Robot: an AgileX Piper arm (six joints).
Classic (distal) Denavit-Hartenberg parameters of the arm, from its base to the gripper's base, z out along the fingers. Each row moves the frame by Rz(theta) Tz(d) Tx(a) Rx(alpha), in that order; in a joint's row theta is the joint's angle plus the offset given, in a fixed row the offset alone. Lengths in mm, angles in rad.
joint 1: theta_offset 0; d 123; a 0; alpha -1.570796
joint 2: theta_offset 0.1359; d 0; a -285.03; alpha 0
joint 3: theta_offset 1.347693; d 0; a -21.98; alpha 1.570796
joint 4: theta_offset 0; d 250.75; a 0; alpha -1.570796
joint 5: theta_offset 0; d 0; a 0; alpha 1.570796
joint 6: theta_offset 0; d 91; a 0; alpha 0
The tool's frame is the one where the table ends.
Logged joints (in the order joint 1, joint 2, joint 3, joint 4, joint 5, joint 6), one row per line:
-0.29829 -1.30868 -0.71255 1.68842 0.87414 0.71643
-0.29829 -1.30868 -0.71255 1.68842 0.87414 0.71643
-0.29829 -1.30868 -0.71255 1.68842 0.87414 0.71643
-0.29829 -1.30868 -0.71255 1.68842 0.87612 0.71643
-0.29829 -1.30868 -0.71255 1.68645 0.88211 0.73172
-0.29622 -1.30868 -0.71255 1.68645 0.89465 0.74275
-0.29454 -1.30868 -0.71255 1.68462 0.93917 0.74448
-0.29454 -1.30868 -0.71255 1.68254 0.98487 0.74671
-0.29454 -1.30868 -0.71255 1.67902 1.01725 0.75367
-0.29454 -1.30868 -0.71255 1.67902 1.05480 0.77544
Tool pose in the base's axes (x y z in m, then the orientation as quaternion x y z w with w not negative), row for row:
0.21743 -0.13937 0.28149 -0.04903 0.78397 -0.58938 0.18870
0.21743 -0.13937 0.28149 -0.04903 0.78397 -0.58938 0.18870
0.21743 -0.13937 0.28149 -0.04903 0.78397 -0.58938 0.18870
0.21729 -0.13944 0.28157 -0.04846 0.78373 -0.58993 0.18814
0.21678 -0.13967 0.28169 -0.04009 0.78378 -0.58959 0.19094
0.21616 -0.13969 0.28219 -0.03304 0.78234 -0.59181 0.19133
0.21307 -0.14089 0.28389 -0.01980 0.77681 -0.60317 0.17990
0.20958 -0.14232 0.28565 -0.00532 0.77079 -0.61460 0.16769
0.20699 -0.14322 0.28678 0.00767 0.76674 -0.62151 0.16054
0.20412 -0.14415 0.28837 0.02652 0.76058 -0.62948 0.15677
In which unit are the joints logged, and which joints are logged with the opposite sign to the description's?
The joints are logged in radians. Opposite sign: joint 2, joint 4.
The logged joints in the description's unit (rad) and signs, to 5 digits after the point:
-0.29829 1.30868 -0.71255 -1.68842 0.87414 0.71643
-0.29829 1.30868 -0.71255 -1.68842 0.87414 0.71643
-0.29829 1.30868 -0.71255 -1.68842 0.87414 0.71643
-0.29829 1.30868 -0.71255 -1.68842 0.87612 0.71643
-0.29829 1.30868 -0.71255 -1.68645 0.88211 0.73172
-0.29622 1.30868 -0.71255 -1.68645 0.89465 0.74275
-0.29454 1.30868 -0.71255 -1.68462 0.93917 0.74448
-0.29454 1.30868 -0.71255 -1.68254 0.98487 0.74671
-0.29454 1.30868 -0.71255 -1.67902 1.01725 0.75367
-0.29454 1.30868 -0.71255 -1.67902 1.05480 0.77544

